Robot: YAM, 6 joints.
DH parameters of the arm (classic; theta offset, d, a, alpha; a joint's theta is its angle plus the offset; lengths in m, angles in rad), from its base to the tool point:
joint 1: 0 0.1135 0.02 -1.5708
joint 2: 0 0 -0.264 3.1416
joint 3: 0.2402 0 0.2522 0
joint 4: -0.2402 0 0.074 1.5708
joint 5: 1.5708 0 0 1.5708
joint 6: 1.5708 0.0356 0 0
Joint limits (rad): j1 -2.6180..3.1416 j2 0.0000..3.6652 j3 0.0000..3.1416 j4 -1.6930..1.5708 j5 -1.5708..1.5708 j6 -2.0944..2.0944
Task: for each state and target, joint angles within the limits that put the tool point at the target. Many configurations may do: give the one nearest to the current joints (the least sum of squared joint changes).
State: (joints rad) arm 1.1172 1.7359 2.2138 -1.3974 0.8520 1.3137
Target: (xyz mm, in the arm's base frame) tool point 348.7 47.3 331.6
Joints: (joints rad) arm 0.2128 1.8773 1.8889 -1.5107 0.8793 1.3137
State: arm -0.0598 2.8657 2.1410 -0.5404 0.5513 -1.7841
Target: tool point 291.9 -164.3 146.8
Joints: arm -0.4542 2.0192 1.3491 -1.1873 0.5824 -1.7841
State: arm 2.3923 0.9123 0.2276 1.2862 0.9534 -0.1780
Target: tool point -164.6 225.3 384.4
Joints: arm 2.2982 1.3407 0.8909 1.1996 0.8554 -0.1780
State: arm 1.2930 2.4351 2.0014 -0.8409 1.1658 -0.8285
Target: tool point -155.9 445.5 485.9
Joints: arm 1.9692 2.2122 2.6343 -0.3609 0.9593 -0.8285
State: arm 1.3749 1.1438 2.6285 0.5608 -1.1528 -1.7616
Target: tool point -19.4 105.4 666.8
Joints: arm 1.4277 1.3082 2.1102 0.4923 -1.2931 -1.7616
